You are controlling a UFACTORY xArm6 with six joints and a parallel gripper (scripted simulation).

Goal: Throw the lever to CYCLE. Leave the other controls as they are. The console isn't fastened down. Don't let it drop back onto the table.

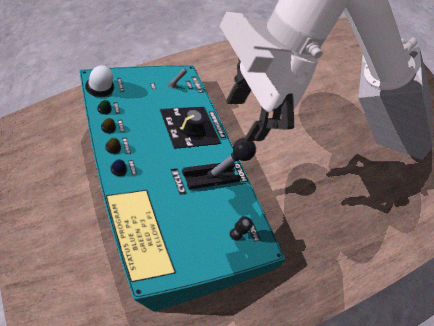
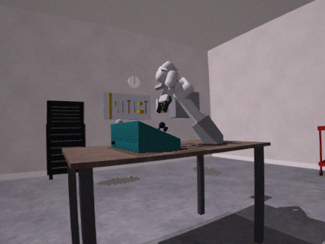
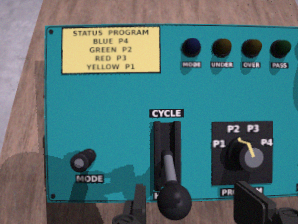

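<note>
Right now the black ball-topped lever is 30 mm ahead of my hand, 10 mm to the right of it and 130 mm below it. From my hand the other things lie so: teal console (70 mm ahead, 80 mm to the right, 160 mm below); mode toggle (80 mm ahead, 100 mm to the left, 130 mm below); program dial (30 mm ahead, 130 mm to the right, 140 mm below).
</note>
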